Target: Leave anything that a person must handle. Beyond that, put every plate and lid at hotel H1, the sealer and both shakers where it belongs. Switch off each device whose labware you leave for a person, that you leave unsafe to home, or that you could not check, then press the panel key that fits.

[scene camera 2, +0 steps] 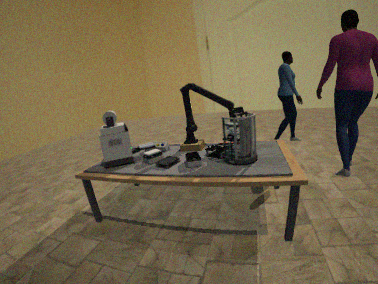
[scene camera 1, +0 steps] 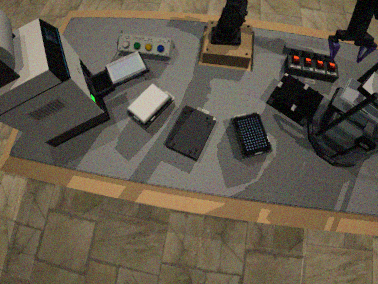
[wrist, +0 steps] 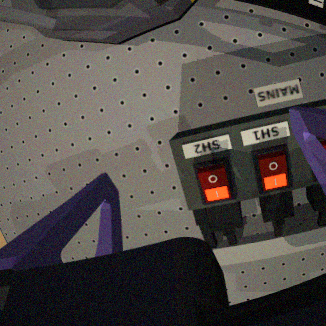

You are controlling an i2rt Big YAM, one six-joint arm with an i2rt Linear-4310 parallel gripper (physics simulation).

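Places are measured from the arm's base along level axes (x left, y back, z up), in metres.
Where they show: gripper, fingertip midpoint: [scene camera 1: 344,61] [wrist: 199,150]; arm's base, origin of the base link: [scene camera 2: 191,142] [scene camera 1: 225,37].
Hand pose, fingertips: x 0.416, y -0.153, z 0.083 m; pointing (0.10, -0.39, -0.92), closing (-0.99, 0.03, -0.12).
Each offset is from my fingertips to the top centre of the thing.
My gripper [scene camera 1: 351,51] [wrist: 199,150] is open and empty above the far right of the table. Between and beside its purple fingers, the wrist view shows the MAINS switch box {dx -0.057, dy +0.089, dz -0.080 m} [scene camera 1: 312,65] [wrist: 240,165] with lit SH2 switch {dx +0.014, dy +0.048, dz -0.080 m} [wrist: 214,185] and SH1 switch {dx -0.036, dy +0.053, dz -0.080 m} [wrist: 272,172]; a finger covers part of the box. The sealer {dx -1.004, dy -0.183, dz +0.323 m} [scene camera 1: 55,95] [scene camera 2: 115,143] stands left, a pale plate {dx -0.778, dy -0.050, dz -0.024 m} [scene camera 1: 126,68] on its extended tray. A white block-like plate or lid {dx -0.679, dy -0.179, dz -0.050 m} [scene camera 1: 150,103] sits on a base. A dark plate with bluish wells {dx -0.329, dy -0.266, dz -0.063 m} [scene camera 1: 251,134] sits right of centre. The panel {dx -0.742, dy +0.103, dz -0.049 m} [scene camera 1: 145,46] has white, green, yellow and blue keys.
A flat dark device {dx -0.530, dy -0.257, dz -0.092 m} [scene camera 1: 191,132] lies mid-table; a black one with pale tabs {dx -0.156, dy -0.110, dz -0.057 m} [scene camera 1: 295,98] lies before the switch box. A round caged hotel {dx +0.017, dy -0.227, dz +0.213 m} [scene camera 1: 350,125] [scene camera 2: 241,137] stands right. The arm's wooden base [scene camera 1: 226,54] is at the back. Two people [scene camera 2: 286,90] [scene camera 2: 353,75] are beyond the table.
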